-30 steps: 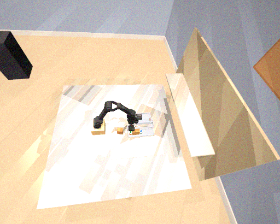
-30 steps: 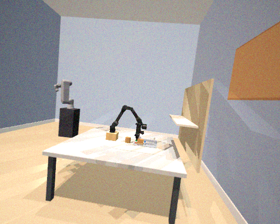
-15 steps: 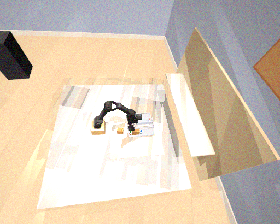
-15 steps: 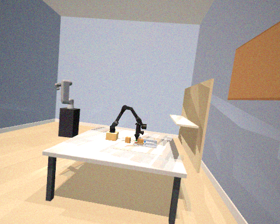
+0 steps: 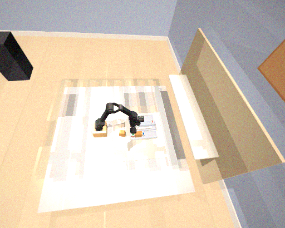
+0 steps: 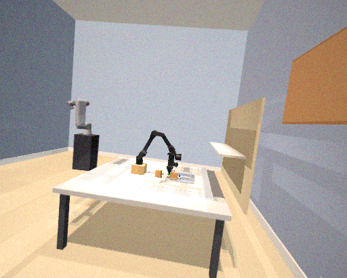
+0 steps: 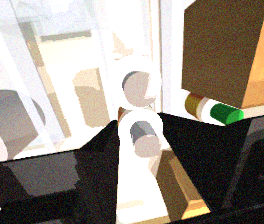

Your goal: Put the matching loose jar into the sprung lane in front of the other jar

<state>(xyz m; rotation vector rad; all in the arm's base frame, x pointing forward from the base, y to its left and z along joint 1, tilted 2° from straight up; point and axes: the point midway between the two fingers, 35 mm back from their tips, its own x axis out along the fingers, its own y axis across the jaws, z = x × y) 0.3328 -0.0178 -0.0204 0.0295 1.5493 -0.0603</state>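
Right now my gripper tip is 110 mm past the brown block and 40 mm to the left of it.
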